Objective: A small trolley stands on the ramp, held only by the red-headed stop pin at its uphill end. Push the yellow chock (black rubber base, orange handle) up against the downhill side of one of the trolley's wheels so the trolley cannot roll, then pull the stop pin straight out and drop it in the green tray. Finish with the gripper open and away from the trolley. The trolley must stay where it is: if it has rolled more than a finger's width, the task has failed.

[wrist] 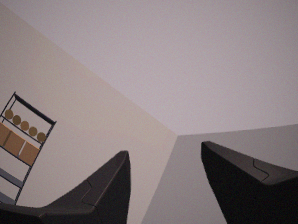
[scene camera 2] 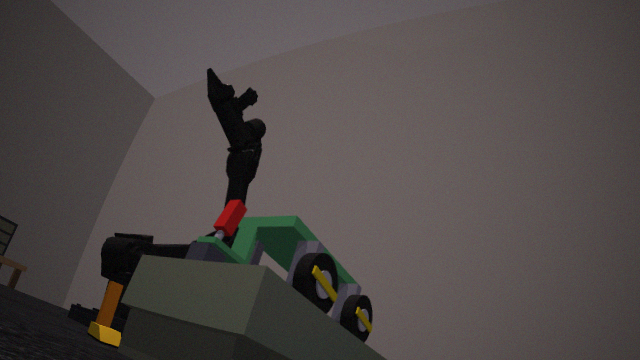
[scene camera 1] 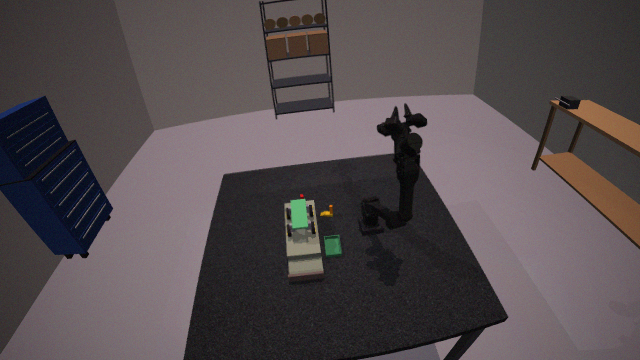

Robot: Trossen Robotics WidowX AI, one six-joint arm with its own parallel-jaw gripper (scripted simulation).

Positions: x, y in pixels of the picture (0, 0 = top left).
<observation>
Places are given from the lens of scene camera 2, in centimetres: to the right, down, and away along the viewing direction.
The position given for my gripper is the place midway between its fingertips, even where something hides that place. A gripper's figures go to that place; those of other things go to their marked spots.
my gripper (scene camera 2: 209, 70): -28, -28, 90
red-headed stop pin (scene camera 2: 233, 213): -8, 3, 35
pale ramp (scene camera 2: 251, 302): -4, 8, 23
The marked spots on the pale ramp and the red-headed stop pin are 13 cm apart.
</observation>
